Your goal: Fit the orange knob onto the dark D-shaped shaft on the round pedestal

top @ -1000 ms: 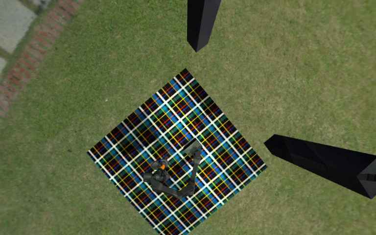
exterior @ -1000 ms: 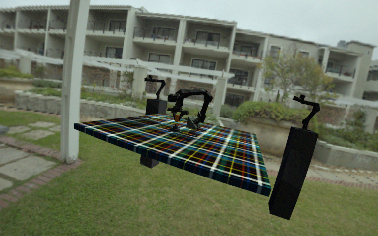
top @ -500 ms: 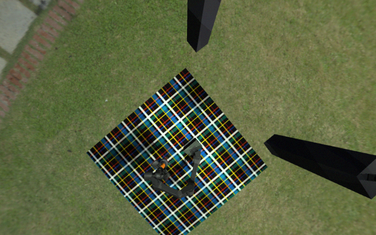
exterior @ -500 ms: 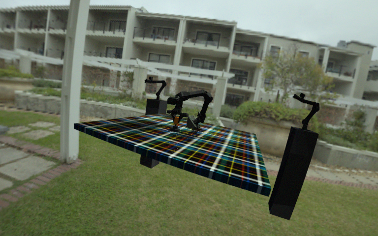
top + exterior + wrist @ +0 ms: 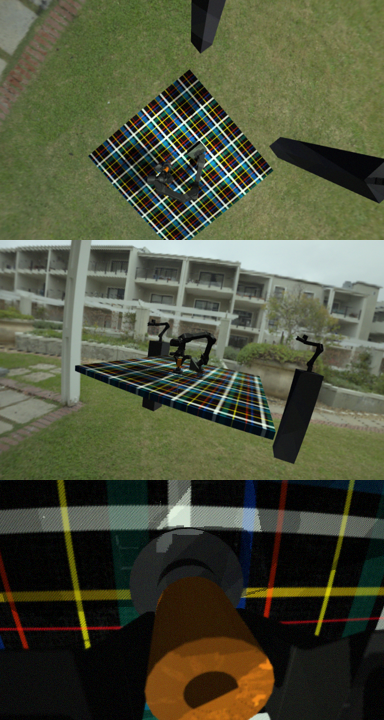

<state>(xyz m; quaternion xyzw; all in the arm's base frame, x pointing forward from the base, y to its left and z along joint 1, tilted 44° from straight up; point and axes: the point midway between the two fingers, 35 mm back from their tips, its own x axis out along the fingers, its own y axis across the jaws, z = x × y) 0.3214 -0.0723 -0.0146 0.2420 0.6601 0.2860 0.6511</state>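
The orange knob is 20 mm above my gripper tip. Also, from my gripper tip: round dark pedestal (40 mm below).
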